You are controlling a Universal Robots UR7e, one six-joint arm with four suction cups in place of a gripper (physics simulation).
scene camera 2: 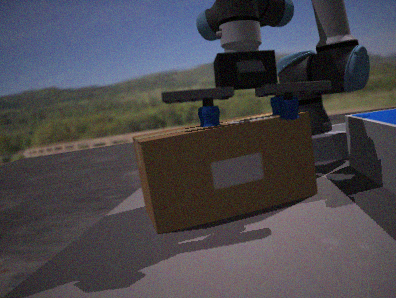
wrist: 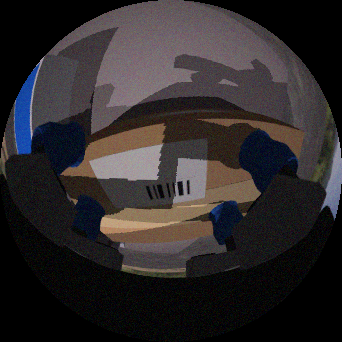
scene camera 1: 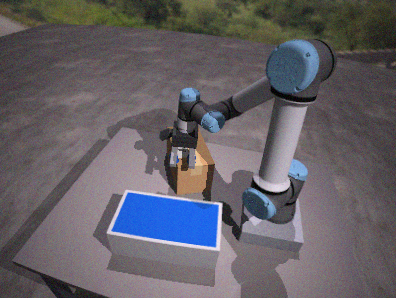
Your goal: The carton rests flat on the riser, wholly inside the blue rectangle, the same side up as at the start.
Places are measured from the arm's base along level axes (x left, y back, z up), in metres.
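Pixels of known places: hand at its tool point: (scene camera 2: 247,122) (wrist: 159,181) (scene camera 1: 182,151); arm's base at its link origin: (wrist: 103,235).
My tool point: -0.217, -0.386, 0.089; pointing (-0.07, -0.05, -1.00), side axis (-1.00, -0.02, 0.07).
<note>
For each thing: its top centre in the pictures, then the offset to it from my tool point, as dx, dy, dz. "spot": a spot on its surface instead. Level surfaces: height alone.
- brown carton at its top centre: (wrist: 216,204) (scene camera 2: 217,124) (scene camera 1: 188,143) -0.055, +0.022, +0.004
- white barcode label at its top centre: (wrist: 148,181) (scene camera 2: 251,119) (scene camera 1: 182,151) +0.007, -0.002, +0.004
- grey patch at a spot on its surface: (scene camera 2: 237,170) spot: -0.035, -0.052, -0.074
- riser at its top centre: (scene camera 1: 167,217) +0.336, -0.027, -0.032
- blue rectangle at its top centre: (scene camera 1: 167,217) +0.336, -0.027, -0.032
- table at its surface level: dz -0.151
The brown carton (scene camera 1: 192,181) (scene camera 2: 185,190) (wrist: 227,172) lies flat on the table beyond the riser. Its top, with a white barcode label (wrist: 127,162), faces up, and a grey patch (scene camera 2: 237,170) is on its side. My gripper (scene camera 1: 185,159) (scene camera 2: 247,111) (wrist: 160,185) is right over the carton, its blue cups at the top face; whether all of them touch is hard to tell. The suction is off and the gripper is open. The riser (scene camera 1: 162,253) (scene camera 2: 362,150) (wrist: 55,85) bears the blue rectangle (scene camera 1: 167,220) (scene camera 2: 382,117) (wrist: 24,115), edged in white, with no carton on it.
The arm's base block (scene camera 1: 272,232) stands on the table (scene camera 1: 75,210) to the right of the riser and carton in scene camera 1. The arm reaches over from there. Shadows of arm and gripper fall across the table. The table's far edge lies behind the carton.
</note>
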